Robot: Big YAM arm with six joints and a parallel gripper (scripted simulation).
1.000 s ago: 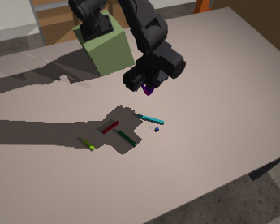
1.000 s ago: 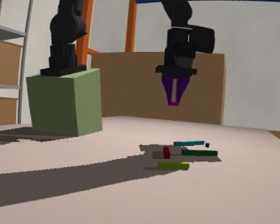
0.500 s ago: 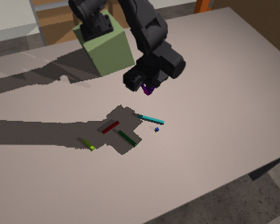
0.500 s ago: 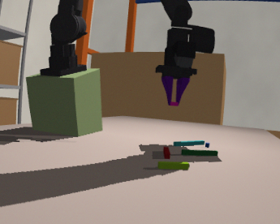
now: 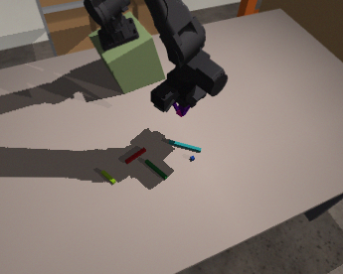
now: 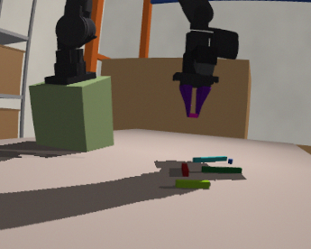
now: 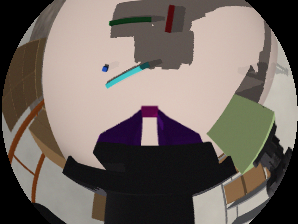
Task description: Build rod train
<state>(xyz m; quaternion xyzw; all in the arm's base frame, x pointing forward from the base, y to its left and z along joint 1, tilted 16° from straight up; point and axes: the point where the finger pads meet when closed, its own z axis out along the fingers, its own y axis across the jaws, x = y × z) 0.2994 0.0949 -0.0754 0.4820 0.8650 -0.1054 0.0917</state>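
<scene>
Right now my hand is 10 cm above the turquoise rod and 5 cm short of it. Round my hand: magenta rod (1 cm to the right); blue rod (10 cm below, 10 cm ahead, 1 cm to the left); green rod (11 cm ahead, 10 cm to the right, 10 cm below).
</scene>
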